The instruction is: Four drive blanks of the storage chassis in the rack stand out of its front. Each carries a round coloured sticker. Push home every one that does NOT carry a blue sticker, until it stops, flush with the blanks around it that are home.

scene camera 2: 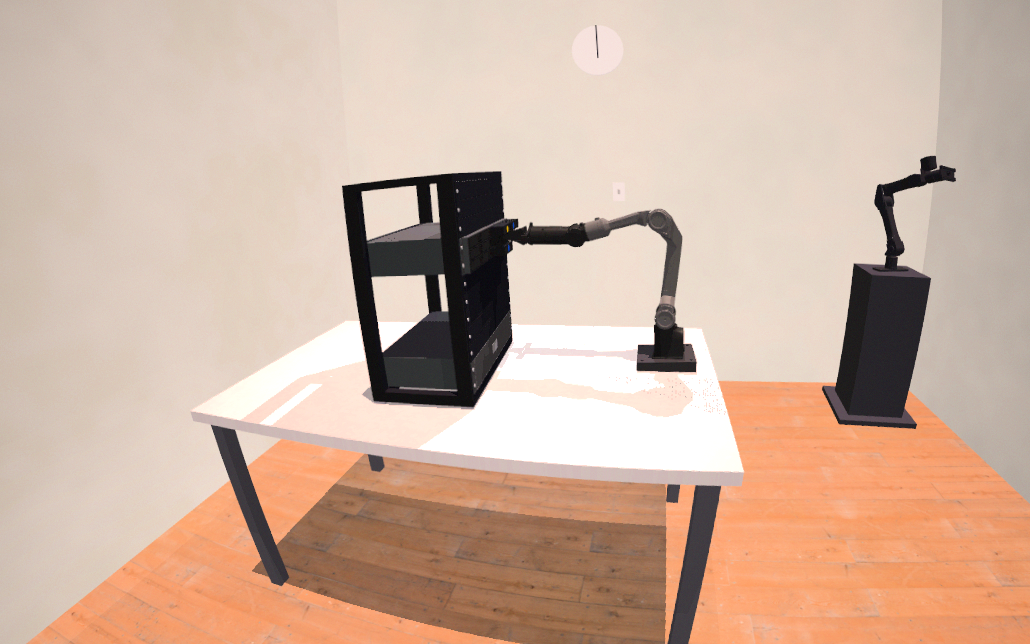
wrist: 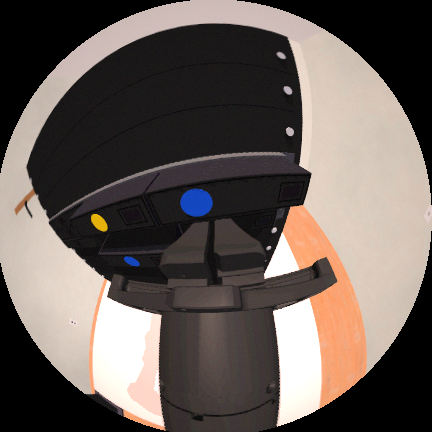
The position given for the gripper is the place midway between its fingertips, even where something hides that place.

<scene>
In view: the gripper (wrist: 213, 208) and a black rack (scene camera 2: 460, 349).
The black rack is seen too in the wrist view (wrist: 215, 108).
</scene>
